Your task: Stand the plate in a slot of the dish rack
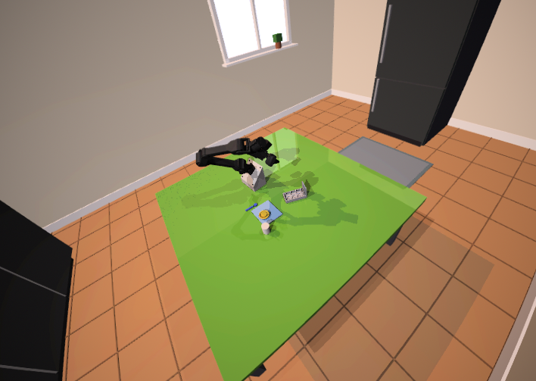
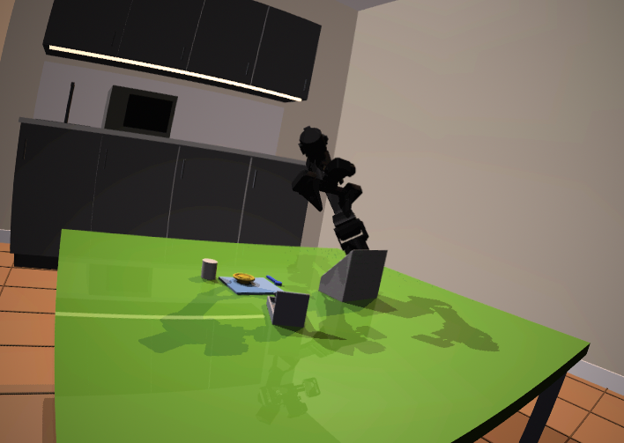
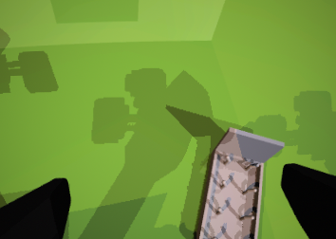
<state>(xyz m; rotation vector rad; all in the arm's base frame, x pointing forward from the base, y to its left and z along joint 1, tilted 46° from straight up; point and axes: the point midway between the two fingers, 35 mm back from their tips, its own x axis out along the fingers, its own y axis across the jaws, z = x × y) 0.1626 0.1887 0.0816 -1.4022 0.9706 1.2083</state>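
The orange plate lies 130 mm ahead of my gripper tip, 200 mm to the right of it and 230 mm below it. Round my gripper tip: light blue mat: 110 mm ahead, 180 mm to the right, 250 mm below; then grey dish rack: 110 mm ahead, 30 mm to the left, 230 mm below; then blue utensil: 20 mm ahead, 220 mm to the right, 250 mm below.
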